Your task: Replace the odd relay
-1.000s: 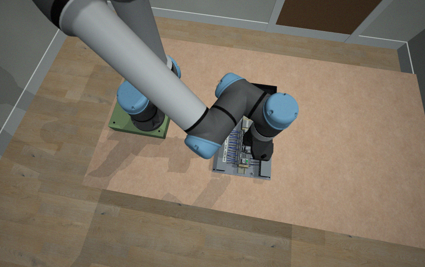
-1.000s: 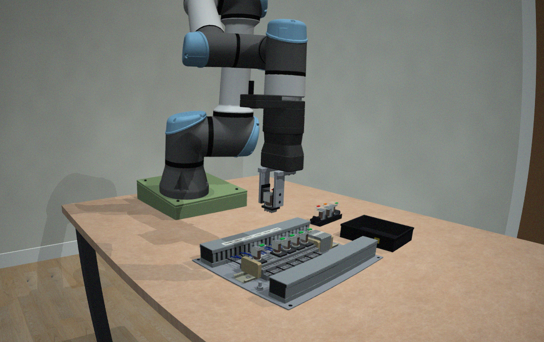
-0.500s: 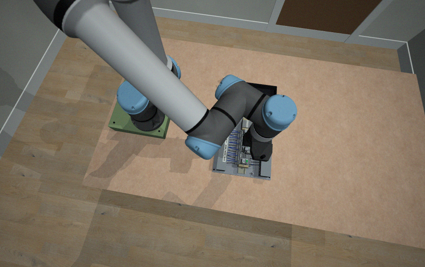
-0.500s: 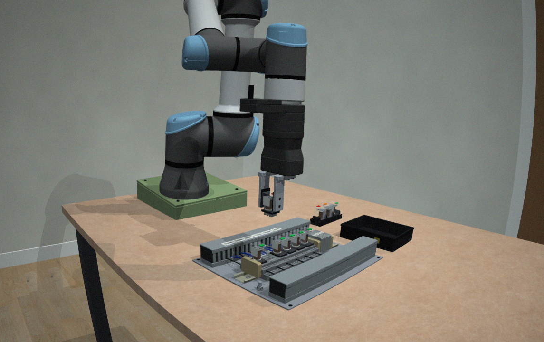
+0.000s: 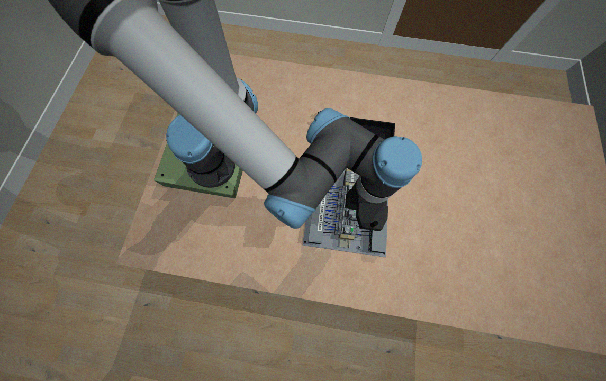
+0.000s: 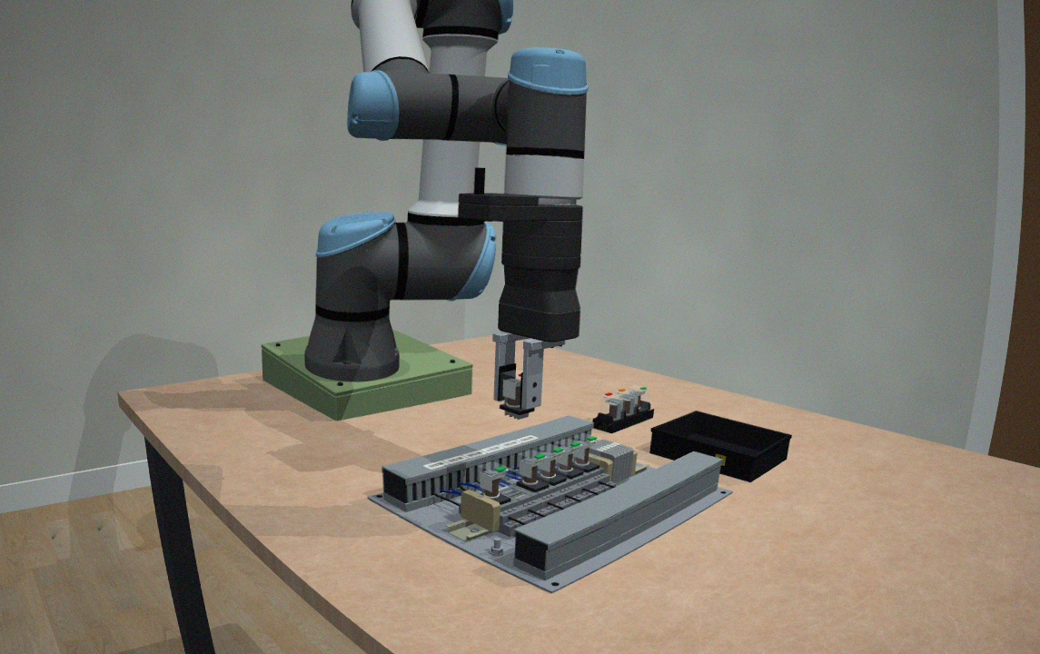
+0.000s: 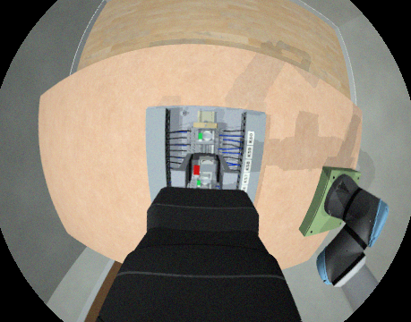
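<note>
Right now the black tray is 33 cm to the left of my hand, 13 cm below it and 9 cm ahead of it.
</note>
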